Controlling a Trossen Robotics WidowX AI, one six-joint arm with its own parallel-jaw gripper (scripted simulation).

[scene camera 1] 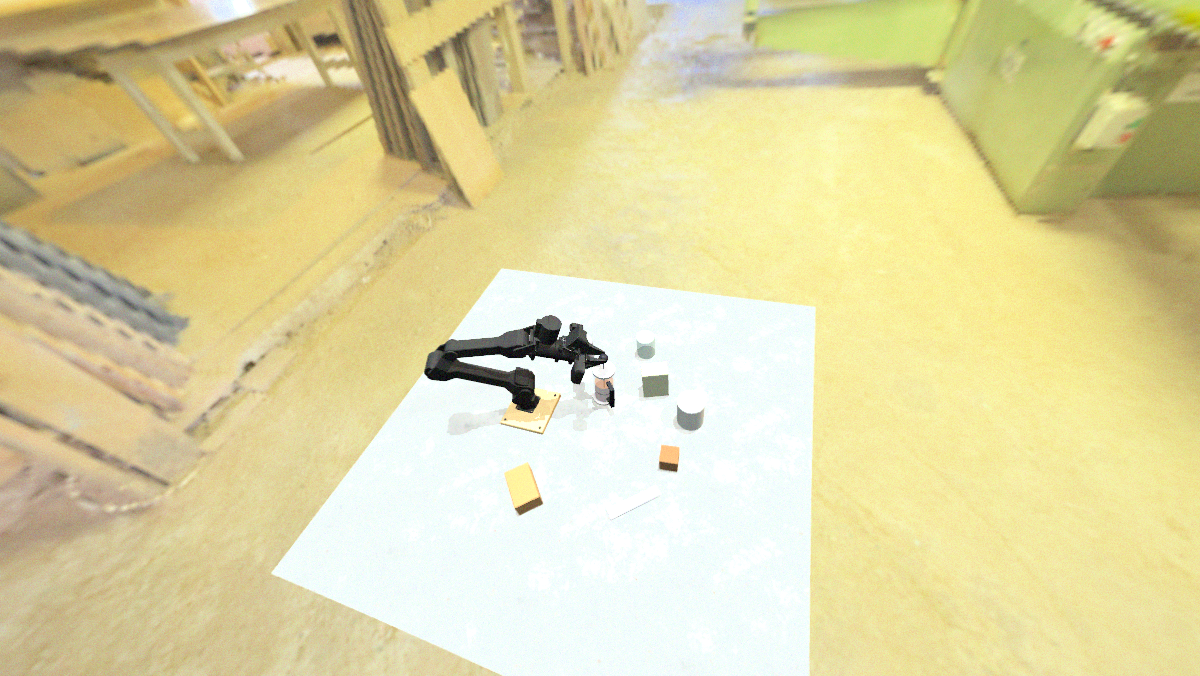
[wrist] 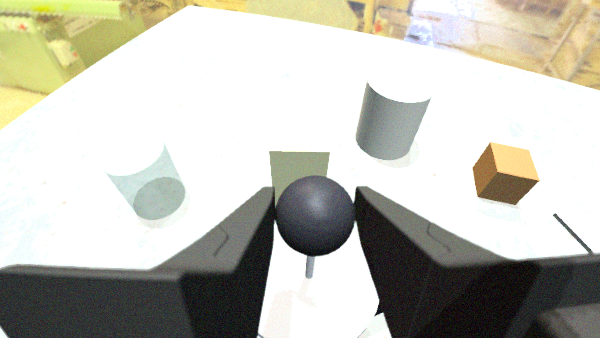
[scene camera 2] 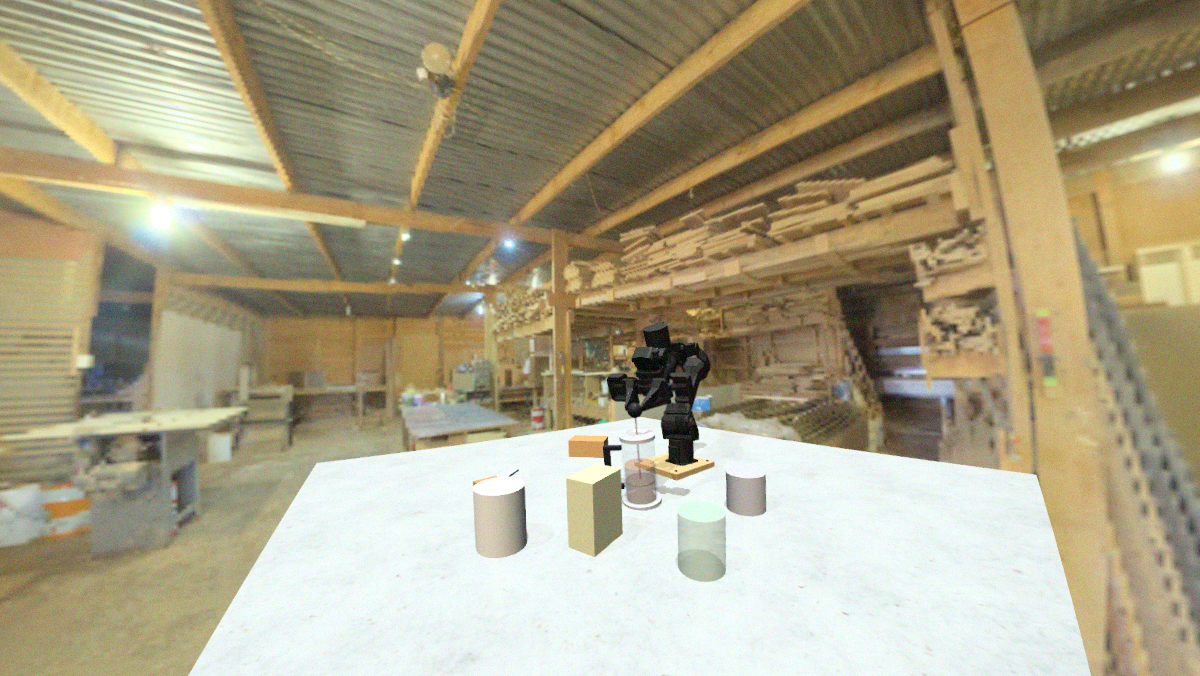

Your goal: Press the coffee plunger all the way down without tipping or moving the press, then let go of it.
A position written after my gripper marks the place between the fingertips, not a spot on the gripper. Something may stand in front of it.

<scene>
I see my gripper [scene camera 2: 633, 409], a coffee press [scene camera 2: 640, 476], an orange cube [wrist: 505, 174] and an olive block [scene camera 2: 594, 506].
The coffee press is seen too in scene camera 1 [scene camera 1: 604, 393] and in the wrist view [wrist: 318, 274]. The olive block is seen too in scene camera 1 [scene camera 1: 655, 379] and in the wrist view [wrist: 299, 146]. My gripper is seen too in scene camera 1 [scene camera 1: 605, 357] and in the wrist view [wrist: 314, 197].
</scene>
